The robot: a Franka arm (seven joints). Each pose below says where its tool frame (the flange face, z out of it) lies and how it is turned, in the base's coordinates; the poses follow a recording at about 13 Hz.
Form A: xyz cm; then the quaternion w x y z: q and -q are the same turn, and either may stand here.
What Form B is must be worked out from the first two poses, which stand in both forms.
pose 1, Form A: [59.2, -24.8, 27.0, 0.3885, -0.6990, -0.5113, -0.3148]
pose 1, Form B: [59.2, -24.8, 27.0, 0.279, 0.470, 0.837, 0.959, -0.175, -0.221]
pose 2, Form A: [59.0, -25.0, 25.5, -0.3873, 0.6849, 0.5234, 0.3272]
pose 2, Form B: [59.0, -25.0, 25.5, 0.238, 0.463, 0.854, 0.970, -0.152, -0.188]
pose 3, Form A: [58.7, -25.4, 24.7, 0.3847, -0.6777, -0.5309, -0.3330]
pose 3, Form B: [58.7, -25.4, 24.7, 0.215, 0.463, 0.860, 0.976, -0.140, -0.168]
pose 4, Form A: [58.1, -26.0, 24.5, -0.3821, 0.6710, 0.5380, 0.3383]
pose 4, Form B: [58.1, -26.0, 24.5, 0.192, 0.463, 0.865, 0.980, -0.129, -0.149]
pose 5, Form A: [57.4, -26.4, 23.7, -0.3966, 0.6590, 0.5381, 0.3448]
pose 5, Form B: [57.4, -26.4, 23.7, 0.183, 0.436, 0.881, 0.983, -0.106, -0.152]
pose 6, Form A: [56.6, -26.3, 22.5, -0.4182, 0.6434, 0.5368, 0.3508]
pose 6, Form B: [56.6, -26.3, 22.5, 0.178, 0.397, 0.900, 0.984, -0.074, -0.162]
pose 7, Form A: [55.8, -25.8, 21.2, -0.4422, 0.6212, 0.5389, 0.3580]
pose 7, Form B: [55.8, -25.8, 21.2, 0.163, 0.353, 0.921, 0.986, -0.028, -0.164]
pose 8, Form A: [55.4, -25.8, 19.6, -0.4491, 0.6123, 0.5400, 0.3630]
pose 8, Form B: [55.4, -25.8, 19.6, 0.153, 0.335, 0.930, 0.987, -0.013, -0.158]
